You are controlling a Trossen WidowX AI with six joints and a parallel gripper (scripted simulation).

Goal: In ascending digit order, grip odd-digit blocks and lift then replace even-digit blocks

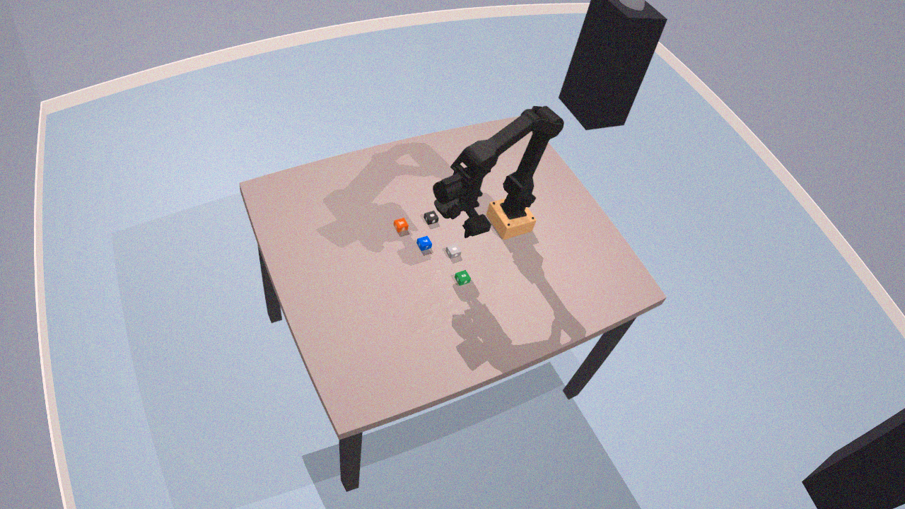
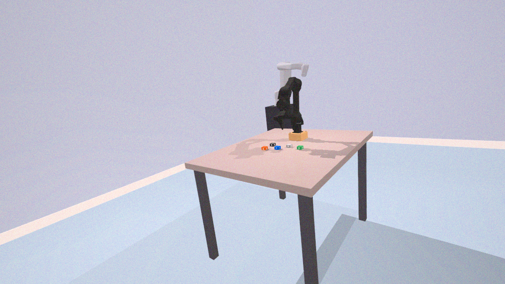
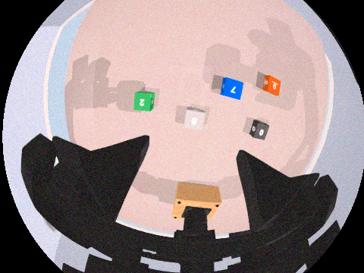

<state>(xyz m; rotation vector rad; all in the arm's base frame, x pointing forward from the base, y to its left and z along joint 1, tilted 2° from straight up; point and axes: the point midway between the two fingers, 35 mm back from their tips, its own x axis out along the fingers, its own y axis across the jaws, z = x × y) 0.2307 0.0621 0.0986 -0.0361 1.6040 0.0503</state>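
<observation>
The black block lies 140 mm to the right of my gripper tip and 120 mm below it. From my gripper tip the other things lie so: grey block (120 mm below, 10 mm behind); then green block (120 mm below, 90 mm to the left, 10 mm ahead); then blue block (120 mm below, 60 mm ahead, 50 mm to the right).
</observation>
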